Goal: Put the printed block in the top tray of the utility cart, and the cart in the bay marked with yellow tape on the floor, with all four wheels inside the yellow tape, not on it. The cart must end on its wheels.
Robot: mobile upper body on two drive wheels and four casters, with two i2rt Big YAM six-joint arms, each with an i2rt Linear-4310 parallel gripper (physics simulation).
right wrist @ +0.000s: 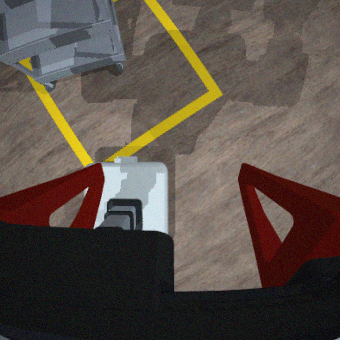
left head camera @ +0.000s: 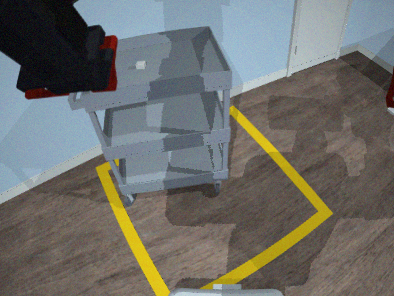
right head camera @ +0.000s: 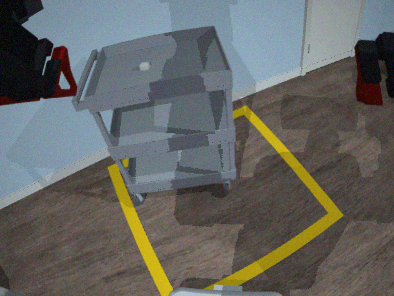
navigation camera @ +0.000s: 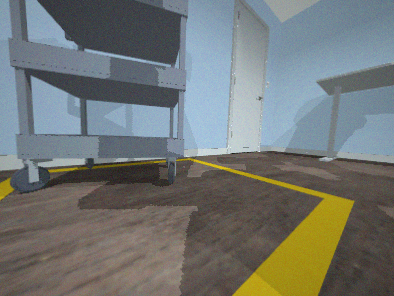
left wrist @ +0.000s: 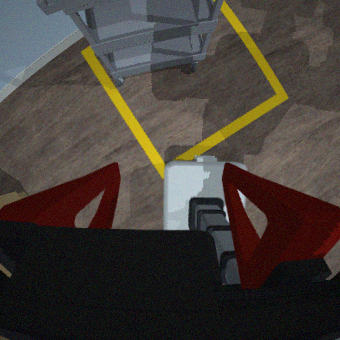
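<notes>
The small white printed block lies in the top tray of the grey utility cart. The cart stands upright in the back left part of the yellow tape bay. Its front left wheel is at the left tape's inner edge; its front right wheel is inside. A rear wheel is close to the back tape; whether it touches is unclear. My left gripper and right gripper are open, empty and apart from the cart.
My white base is at the bay's near corner. A blue wall stands behind the cart, with a white door to its right. A table stands at the right in the navigation view.
</notes>
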